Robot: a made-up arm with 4 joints.
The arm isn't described. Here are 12 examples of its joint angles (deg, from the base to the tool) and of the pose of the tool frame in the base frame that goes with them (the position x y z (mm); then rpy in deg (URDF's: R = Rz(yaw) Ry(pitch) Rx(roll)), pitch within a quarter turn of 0, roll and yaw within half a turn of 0).
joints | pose
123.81 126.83 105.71 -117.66 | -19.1 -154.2 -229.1 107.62 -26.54 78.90
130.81 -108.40 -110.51 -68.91 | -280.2 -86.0 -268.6 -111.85 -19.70 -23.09
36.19 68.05 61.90 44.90 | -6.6 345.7 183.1 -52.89 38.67 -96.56
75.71 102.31 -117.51 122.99 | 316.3 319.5 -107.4 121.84 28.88 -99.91
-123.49 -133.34 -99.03 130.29 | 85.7 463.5 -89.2 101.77 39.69 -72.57
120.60 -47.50 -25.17 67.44 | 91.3 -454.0 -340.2 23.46 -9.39 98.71
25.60 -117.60 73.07 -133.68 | -35.7 85.0 -328.6 67.17 -41.35 -111.26
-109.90 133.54 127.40 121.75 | -402.2 -160.5 -95.2 -131.96 -24.71 47.16
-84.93 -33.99 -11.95 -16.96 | -224.1 230.8 -296.6 -3.53 -11.42 -33.63
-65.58 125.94 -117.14 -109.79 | -77.9 203.0 -45.1 -118.58 17.54 -110.84
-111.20 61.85 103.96 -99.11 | -16.6 206.2 -140.5 104.13 -8.84 -85.27
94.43 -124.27 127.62 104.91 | 219.2 -442.7 -16.5 -128.57 -11.76 137.93
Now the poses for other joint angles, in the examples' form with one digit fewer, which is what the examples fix.
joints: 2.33 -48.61 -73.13 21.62
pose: -148 131 -597 50.5 -62.8 -2.8
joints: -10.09 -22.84 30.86 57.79
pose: -358 311 -19 -26.8 15.9 -48.8
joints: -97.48 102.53 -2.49 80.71
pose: 10 -452 -224 2.5 -0.4 79.3
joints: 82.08 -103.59 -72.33 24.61
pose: -2 -214 -593 52.6 -60.0 129.2
